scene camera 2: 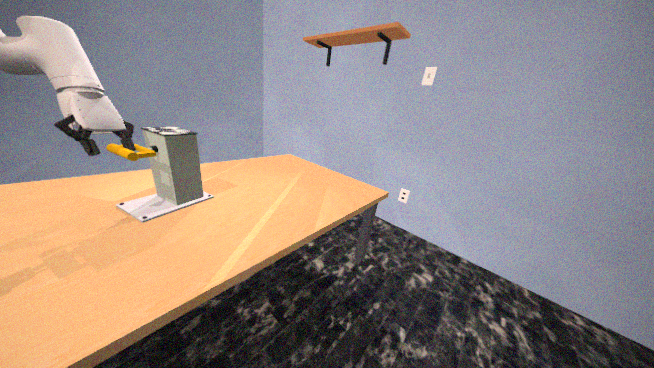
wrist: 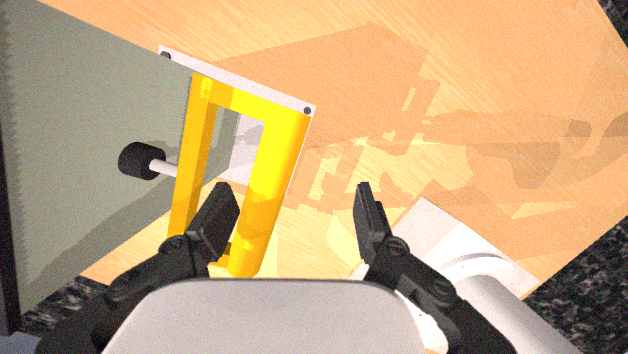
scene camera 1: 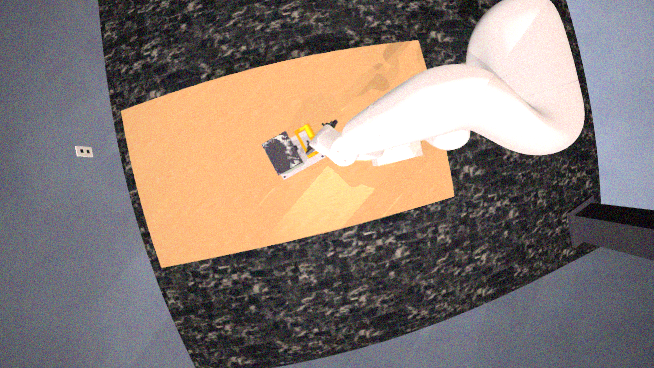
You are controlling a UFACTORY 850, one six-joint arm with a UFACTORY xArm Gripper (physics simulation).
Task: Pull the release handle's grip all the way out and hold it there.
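Note:
The release handle's yellow frame [scene camera 1: 304,128] [scene camera 2: 121,151] [wrist: 272,165] stands out from the upper side of a grey-green housing [scene camera 1: 283,156] [scene camera 2: 183,167] [wrist: 75,120]. A short stretch of pale rod [wrist: 163,167] shows between its black collar [scene camera 2: 154,149] [wrist: 142,160] and the frame. My gripper [scene camera 1: 320,135] [scene camera 2: 110,148] [wrist: 294,196] is open. In the wrist view one finger is at the frame's opening, on the housing side of the outer grip bar. The other finger is well outside the bar, so the bar lies between them, nearer the first finger and not clamped.
The housing stands on a pale base plate [scene camera 2: 137,207] [wrist: 250,90] with dark bolts, on the wooden table [scene camera 1: 210,175] [scene camera 2: 260,220]. A white block [scene camera 1: 397,155] [wrist: 417,225] is under the arm, towards its base. A wall shelf [scene camera 2: 357,35] hangs far behind the table.

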